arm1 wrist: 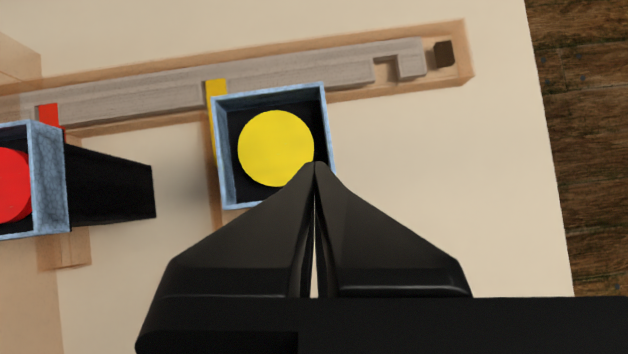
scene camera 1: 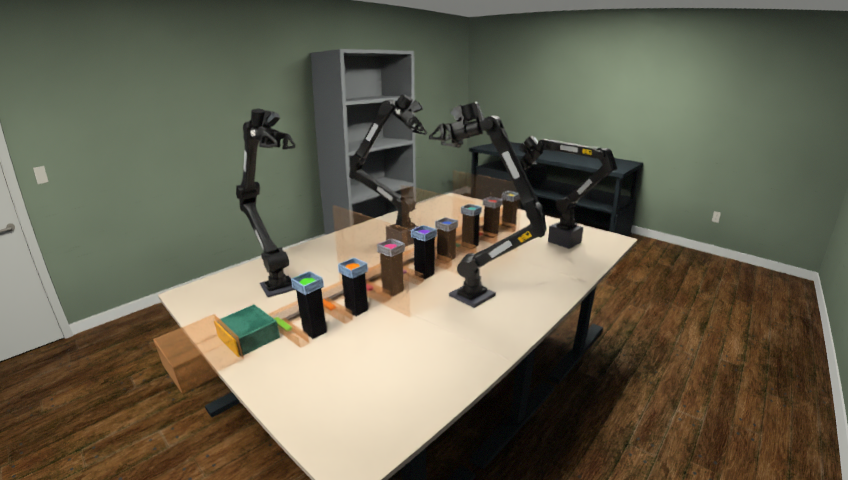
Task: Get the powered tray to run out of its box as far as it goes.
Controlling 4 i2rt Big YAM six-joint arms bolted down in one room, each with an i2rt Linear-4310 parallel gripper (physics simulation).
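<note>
In the arm1 wrist view my arm1 gripper (arm1 wrist: 316,165) is shut and empty, its tips over the lower right edge of a yellow disc (arm1 wrist: 275,145) in a blue-rimmed cup; contact cannot be told. A yellow tab (arm1 wrist: 216,88) stands in a gap of a long grey notched bar (arm1 wrist: 300,69). A red tab (arm1 wrist: 48,114) and red disc (arm1 wrist: 12,185) are at left. In scene camera 1 a green box (scene camera 1: 252,327) with a yellow panel (scene camera 1: 227,337) sits at the table's left end. Which of these is the tray cannot be told.
Several posts, including a green-disc post (scene camera 1: 312,312) and an orange-disc post (scene camera 1: 355,294), stand in a row. Clear brown panels (scene camera 1: 357,237) stand across it. A dark block (arm1 wrist: 443,54) lies at the bar's end. Four arms surround the row; a brown box (scene camera 1: 184,356) juts off the table.
</note>
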